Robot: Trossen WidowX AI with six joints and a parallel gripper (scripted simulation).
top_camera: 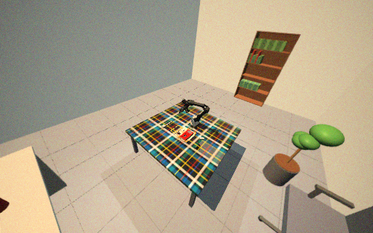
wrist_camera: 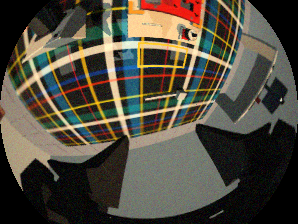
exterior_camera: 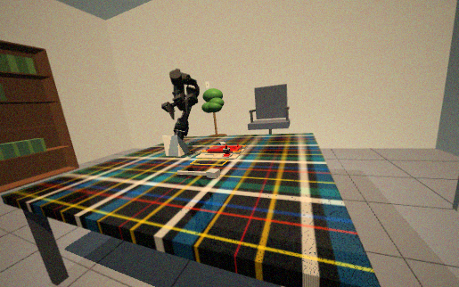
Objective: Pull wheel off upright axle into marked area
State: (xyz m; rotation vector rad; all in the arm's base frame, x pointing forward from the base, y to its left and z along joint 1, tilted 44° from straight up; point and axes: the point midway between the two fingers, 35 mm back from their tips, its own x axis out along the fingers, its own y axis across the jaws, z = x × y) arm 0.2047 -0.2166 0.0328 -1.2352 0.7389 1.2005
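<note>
Right now the wheel is 21 cm below my gripper tip, 16 cm ahead of it and 15 cm to the left of it. The rest, counted from my gripper tip: upright axle (21 cm below, 16 cm ahead, 15 cm to the left).
</note>
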